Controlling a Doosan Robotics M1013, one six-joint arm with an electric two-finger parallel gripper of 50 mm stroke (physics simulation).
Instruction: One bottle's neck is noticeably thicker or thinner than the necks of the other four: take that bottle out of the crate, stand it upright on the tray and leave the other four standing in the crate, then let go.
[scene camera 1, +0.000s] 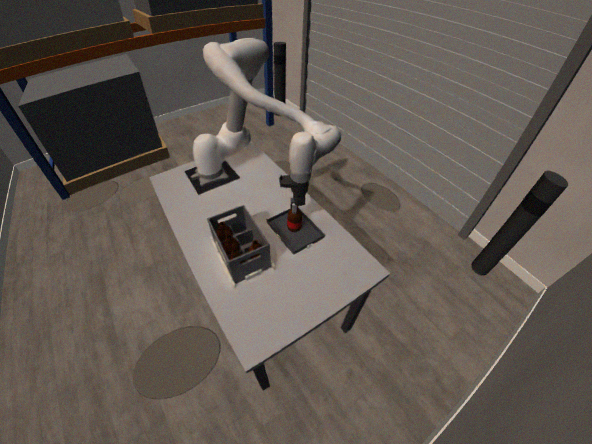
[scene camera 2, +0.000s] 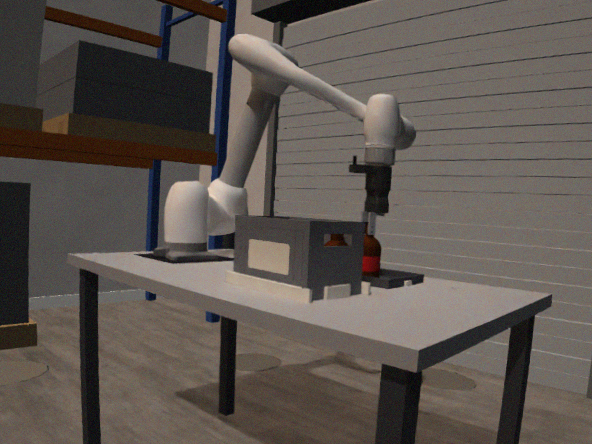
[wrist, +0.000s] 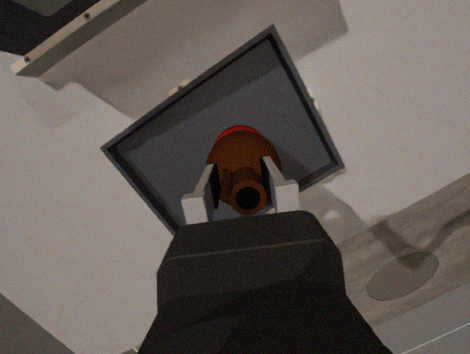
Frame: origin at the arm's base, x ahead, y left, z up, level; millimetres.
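Where they show: gripper, fingertip midpoint: (scene camera 1: 293, 210) (scene camera 2: 367, 234) (wrist: 239, 173); arm's base at its link origin: (scene camera 1: 211, 174) (scene camera 2: 185, 256).
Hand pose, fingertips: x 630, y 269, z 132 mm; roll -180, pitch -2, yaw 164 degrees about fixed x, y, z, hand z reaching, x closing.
Note:
Each offset is from my fingertips to the top centre of the thing. Level surfaces: height alone.
A brown bottle with a red label {dx -1, dy +11, dz +26 mm} (scene camera 1: 294, 224) (scene camera 2: 371, 263) (wrist: 241, 147) stands upright on the dark tray {dx +17, dy +4, dz -109 mm} (scene camera 1: 299, 243) (scene camera 2: 403, 278) (wrist: 200, 117). My gripper (scene camera 1: 294, 207) (scene camera 2: 370, 225) (wrist: 239, 173) is open, with one finger on each side of this bottle's neck. In the wrist view a gap shows between the left finger and the neck; the right finger is very close to it. The grey crate {dx +43, dy -299, dz +41 mm} (scene camera 1: 254, 269) (scene camera 2: 272, 231) stands beside the tray. Several brown bottles {dx +48, dy -338, dz +29 mm} (scene camera 1: 230, 247) {dx +128, dy -246, dz +29 mm} (scene camera 2: 336, 240) are in it; their necks are too dark and small to compare.
The crate and tray sit on a pale table {dz -134 mm} (scene camera 1: 300, 300) (scene camera 2: 350, 320) (wrist: 400, 75). Light locating strips (scene camera 2: 267, 286) (wrist: 65, 47) run along the crate's base. Small pale blocks (scene camera 2: 407, 283) (wrist: 179, 87) touch the tray's edges. The crate's walls rise beside the tray.

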